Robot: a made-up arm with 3 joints.
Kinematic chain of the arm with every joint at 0, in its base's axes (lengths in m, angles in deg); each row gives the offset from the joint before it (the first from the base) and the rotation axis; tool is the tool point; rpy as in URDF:
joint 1: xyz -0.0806 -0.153 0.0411 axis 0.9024 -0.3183 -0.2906
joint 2: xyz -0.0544 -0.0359 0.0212 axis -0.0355 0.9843 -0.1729
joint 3: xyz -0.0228 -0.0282 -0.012 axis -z
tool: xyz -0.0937 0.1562 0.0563 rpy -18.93 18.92 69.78
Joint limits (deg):
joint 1: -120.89..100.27
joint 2: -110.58..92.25
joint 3: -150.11..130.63
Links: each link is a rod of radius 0.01 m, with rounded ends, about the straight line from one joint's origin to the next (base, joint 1, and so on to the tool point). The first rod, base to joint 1, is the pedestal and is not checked.
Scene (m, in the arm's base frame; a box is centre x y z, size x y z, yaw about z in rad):
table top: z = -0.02
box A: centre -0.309 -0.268 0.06 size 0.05 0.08 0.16 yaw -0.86
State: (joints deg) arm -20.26 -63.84 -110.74
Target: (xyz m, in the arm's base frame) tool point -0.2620 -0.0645 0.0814
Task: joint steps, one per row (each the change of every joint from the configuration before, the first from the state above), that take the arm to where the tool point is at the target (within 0.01 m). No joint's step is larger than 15 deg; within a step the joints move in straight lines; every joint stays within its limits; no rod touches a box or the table.
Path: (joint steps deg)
1: -14.68 7.20 9.65
2: -14.67 7.21 9.66
3: -14.68 7.20 9.65
4: -14.67 7.21 9.65
5: -14.68 7.20 9.66
6: -14.67 7.20 9.65
7: 12.70 5.44 13.02
8: 12.70 5.43 13.02
9: 12.71 5.44 13.02
10: 12.70 5.43 13.03

